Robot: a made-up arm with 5 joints.
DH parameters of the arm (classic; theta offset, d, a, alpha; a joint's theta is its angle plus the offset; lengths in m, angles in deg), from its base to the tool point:
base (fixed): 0 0.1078 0 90
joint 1: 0 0.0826 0.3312 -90
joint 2: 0 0.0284 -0.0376 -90
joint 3: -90 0.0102 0.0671 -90
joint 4: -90 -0.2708 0.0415 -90
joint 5: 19.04 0 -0.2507 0
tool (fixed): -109.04 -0.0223 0 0
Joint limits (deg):
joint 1: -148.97..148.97
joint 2: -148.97..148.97
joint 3: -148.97..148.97
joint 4: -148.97..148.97
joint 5: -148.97..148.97
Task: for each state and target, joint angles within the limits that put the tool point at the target. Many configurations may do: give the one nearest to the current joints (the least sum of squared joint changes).
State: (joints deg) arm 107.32 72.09 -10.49 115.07 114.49
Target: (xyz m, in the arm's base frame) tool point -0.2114 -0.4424 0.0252
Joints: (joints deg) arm 142.49 55.58 -34.59 101.88 148.97
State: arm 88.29 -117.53 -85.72 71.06 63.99
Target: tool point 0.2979 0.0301 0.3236
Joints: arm 35.80 -90.36 -94.69 75.29 65.22
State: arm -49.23 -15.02 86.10 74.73 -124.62
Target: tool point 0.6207 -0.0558 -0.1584
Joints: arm -78.72 -18.83 85.83 79.46 -111.79
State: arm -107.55 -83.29 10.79 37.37 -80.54
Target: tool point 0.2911 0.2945 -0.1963
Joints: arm -107.19 -76.96 42.55 33.76 -81.77
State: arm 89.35 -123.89 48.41 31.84 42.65
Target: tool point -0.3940 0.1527 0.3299
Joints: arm 130.29 -143.75 55.68 37.75 -3.99
